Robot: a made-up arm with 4 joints.
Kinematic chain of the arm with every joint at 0, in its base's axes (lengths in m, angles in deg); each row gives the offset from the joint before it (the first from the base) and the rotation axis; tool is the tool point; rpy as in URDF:
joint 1: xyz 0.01 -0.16 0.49 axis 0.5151 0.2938 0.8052
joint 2: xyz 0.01 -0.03 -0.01 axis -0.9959 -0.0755 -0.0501
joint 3: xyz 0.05 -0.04 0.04 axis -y
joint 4: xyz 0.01 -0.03 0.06 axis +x
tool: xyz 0 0.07 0.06 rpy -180 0 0
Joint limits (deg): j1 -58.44..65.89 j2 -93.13..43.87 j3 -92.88..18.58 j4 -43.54..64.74
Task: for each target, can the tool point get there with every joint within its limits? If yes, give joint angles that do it. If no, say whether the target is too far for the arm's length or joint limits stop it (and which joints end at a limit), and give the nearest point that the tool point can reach.
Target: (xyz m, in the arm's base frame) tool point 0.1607 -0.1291 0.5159
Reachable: yes | joints 51.61 -31.31 -46.71 -28.60
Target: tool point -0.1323 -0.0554 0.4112
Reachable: no: joint limits stop it (at a limit: joint 1, joint 2, joint 3, joint 4) | nearest point 0.0734 -0.0644 0.4905 | short by 0.221 m
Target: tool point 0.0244 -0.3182 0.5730
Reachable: yes | joints -24.06 -72.44 4.90 -13.29
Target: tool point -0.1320 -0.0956 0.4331
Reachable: no: joint limits stop it (at a limit: joint 1, joint 2, joint 3, joint 4) | nearest point 0.0286 -0.1111 0.5571 | short by 0.203 m
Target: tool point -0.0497 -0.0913 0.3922
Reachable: no: joint limits stop it (at a limit: joint 1, joint 2, joint 3, joint 4) | nearest point 0.0734 -0.0644 0.4905 | short by 0.160 m
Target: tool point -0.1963 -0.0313 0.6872
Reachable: no: too far | nearest point -0.0681 -0.1330 0.6858 | short by 0.164 m
